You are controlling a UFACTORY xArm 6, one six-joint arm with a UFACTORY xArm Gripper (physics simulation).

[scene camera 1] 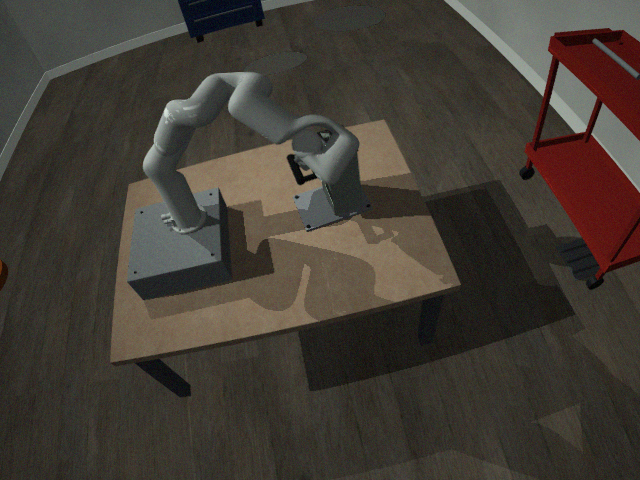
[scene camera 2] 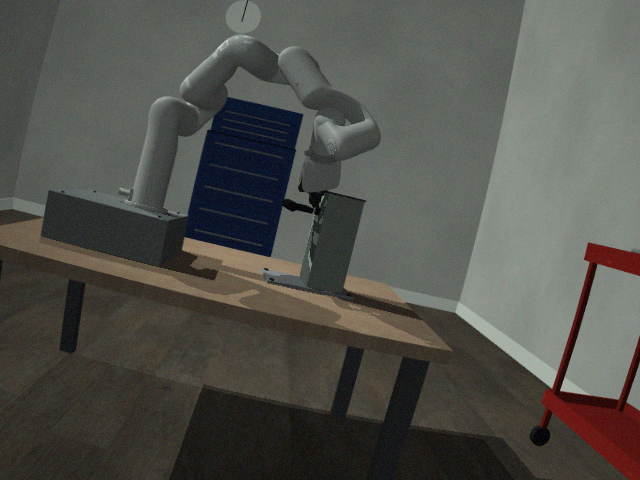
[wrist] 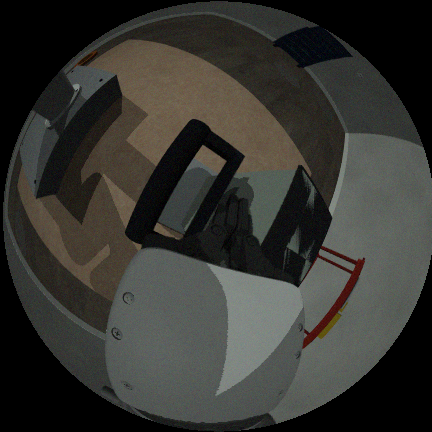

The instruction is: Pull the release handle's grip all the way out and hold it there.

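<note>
The release handle, a black rectangular loop with a thick grip bar [scene camera 1: 295, 171] [scene camera 2: 295, 206] [wrist: 167, 182], stands out from the upper part of a grey-green housing [scene camera 1: 345, 192] [scene camera 2: 336, 242] [wrist: 272, 187] on the side facing the robot base. The housing rises from a grey plate [scene camera 1: 311, 207] [scene camera 2: 283, 279] [wrist: 184, 206]. My gripper [scene camera 2: 316, 208] [wrist: 232, 207] is shut with nothing between its fingers. Its tips point down close to the housing's face, beside the loop's thin inner bar, with the grip bar on the robot-base side. Contact is unclear. The arm hides the fingers in scene camera 1.
The wooden table [scene camera 1: 196, 333] [scene camera 2: 294, 312] carries the grey robot base box [scene camera 1: 175, 250] [scene camera 2: 113, 222] [wrist: 80, 142] at its other end. A red cart [scene camera 1: 584, 180] [scene camera 2: 610, 255] stands beyond the housing's end of the table. A blue cabinet [scene camera 1: 222, 15] [scene camera 2: 242, 178] [wrist: 315, 46] stands by the wall.
</note>
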